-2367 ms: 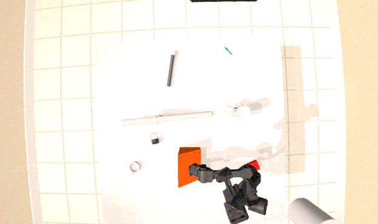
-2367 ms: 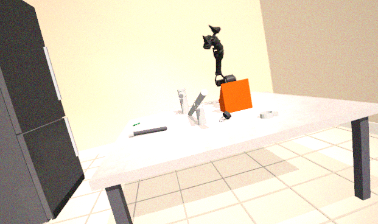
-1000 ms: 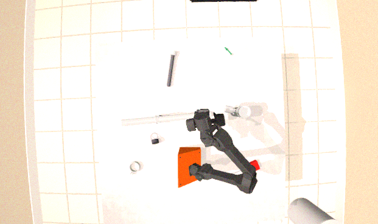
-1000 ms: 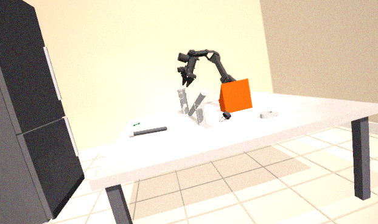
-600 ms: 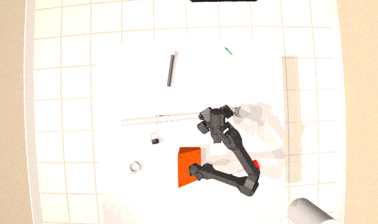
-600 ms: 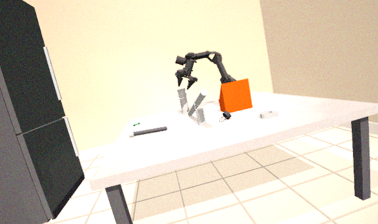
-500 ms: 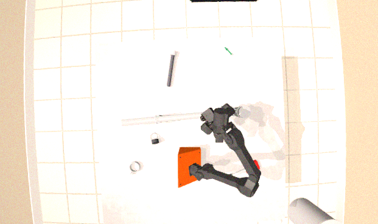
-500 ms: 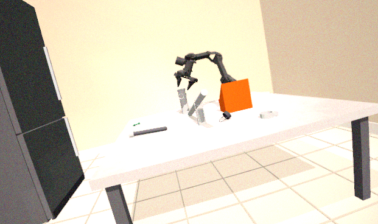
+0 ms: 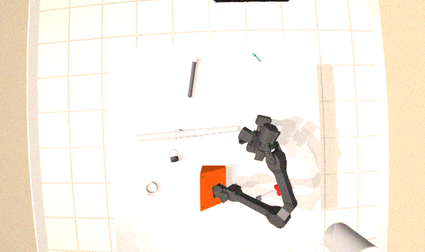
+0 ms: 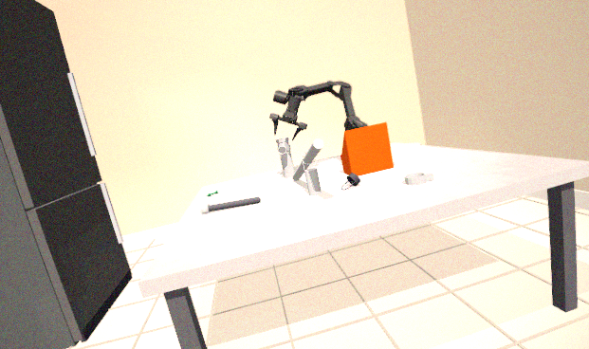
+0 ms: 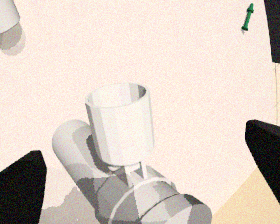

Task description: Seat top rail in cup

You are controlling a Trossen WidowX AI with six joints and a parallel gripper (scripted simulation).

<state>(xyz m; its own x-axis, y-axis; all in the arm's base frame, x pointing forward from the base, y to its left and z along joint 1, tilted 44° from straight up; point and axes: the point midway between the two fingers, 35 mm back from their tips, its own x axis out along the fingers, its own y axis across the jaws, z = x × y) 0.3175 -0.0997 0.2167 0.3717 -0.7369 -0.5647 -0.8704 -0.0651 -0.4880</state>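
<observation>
Now: the rail-end cup 60 mm below my gripper tip, 30 mm to the right of it and 10 mm ahead of it. The rest, counted from my gripper tip: green piece: 400 mm ahead, 200 mm below, 110 mm to the right; dark fitting: 460 mm to the left, 200 mm below, 120 mm behind; short post: 410 mm to the left, 110 mm below.
</observation>
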